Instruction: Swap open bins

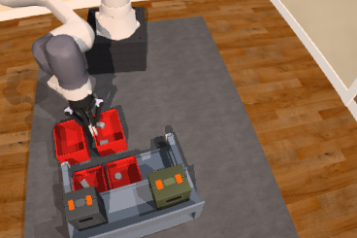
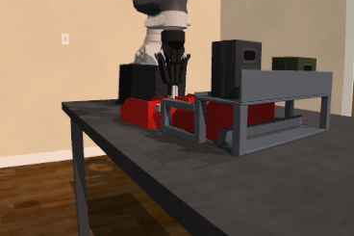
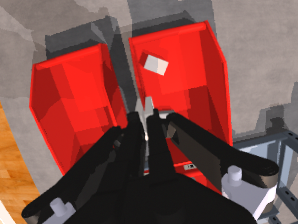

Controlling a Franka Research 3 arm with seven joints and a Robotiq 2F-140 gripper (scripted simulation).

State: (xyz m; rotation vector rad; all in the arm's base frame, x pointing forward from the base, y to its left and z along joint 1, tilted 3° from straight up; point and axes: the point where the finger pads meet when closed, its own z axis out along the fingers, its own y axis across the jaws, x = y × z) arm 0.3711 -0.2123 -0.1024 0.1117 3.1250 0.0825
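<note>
The shelf lip lies 13 cm ahead of my hand, 6 cm to the left of it and 7 cm below it. Round my hand: grey box 30 cm ahead, 8 cm to the right, 9 cm above; olive box 33 cm ahead, 15 cm to the left, 7 cm above.
</note>
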